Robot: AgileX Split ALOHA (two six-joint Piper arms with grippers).
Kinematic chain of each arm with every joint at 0, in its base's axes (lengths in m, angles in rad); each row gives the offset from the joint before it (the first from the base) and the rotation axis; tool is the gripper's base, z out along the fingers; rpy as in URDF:
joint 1: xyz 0 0 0.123 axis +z
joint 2: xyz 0 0 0 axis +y
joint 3: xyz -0.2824 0 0.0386 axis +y
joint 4: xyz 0.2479 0 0.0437 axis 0.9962 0 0.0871
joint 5: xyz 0 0 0 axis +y
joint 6: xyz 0.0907 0 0.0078 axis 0.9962 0 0.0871
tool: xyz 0 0 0 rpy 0 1.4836 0
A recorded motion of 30 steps. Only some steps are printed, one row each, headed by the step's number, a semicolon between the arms.
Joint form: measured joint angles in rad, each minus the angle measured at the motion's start. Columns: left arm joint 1, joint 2, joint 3, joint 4, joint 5, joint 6; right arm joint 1, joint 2, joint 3, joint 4, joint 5, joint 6.
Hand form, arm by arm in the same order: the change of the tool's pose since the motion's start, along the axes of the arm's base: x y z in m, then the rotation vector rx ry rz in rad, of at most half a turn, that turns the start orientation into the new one. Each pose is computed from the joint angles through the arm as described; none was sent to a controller.
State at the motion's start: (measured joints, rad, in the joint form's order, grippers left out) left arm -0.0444 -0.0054 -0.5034 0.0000 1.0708 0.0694; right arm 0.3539 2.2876 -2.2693 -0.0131 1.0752 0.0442
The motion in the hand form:
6: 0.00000 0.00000 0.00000 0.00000 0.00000 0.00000; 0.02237 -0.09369 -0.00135 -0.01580 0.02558 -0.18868
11: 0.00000 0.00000 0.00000 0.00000 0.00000 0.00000; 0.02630 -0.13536 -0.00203 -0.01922 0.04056 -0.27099
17: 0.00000 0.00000 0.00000 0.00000 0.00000 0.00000; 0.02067 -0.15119 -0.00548 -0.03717 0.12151 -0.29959
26: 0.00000 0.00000 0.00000 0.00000 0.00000 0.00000; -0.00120 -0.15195 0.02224 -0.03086 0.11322 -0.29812
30: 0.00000 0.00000 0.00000 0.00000 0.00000 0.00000; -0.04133 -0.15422 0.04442 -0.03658 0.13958 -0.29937
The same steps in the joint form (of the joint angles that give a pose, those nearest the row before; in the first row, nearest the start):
6: 0.0000 0.0000 0.0000 0.0000 0.0000 0.0000; -0.1874 0.0000 0.0000 -0.0089 0.0288 0.0003
11: 0.0000 0.0000 0.0000 0.0000 0.0000 0.0000; -0.2693 0.0000 -0.0001 -0.0101 0.0437 0.0002
17: 0.0000 0.0000 0.0000 0.0000 0.0000 0.0000; -0.2996 0.0000 0.0000 -0.0105 0.1260 -0.0030
26: 0.0000 0.0000 0.0000 0.0000 0.0000 0.0000; -0.2996 -0.1096 0.0894 -0.0054 0.1368 -0.0043
30: 0.0000 0.0000 0.0000 0.0000 0.0000 0.0000; -0.2996 -0.2830 0.2907 -0.0064 0.1359 -0.0027

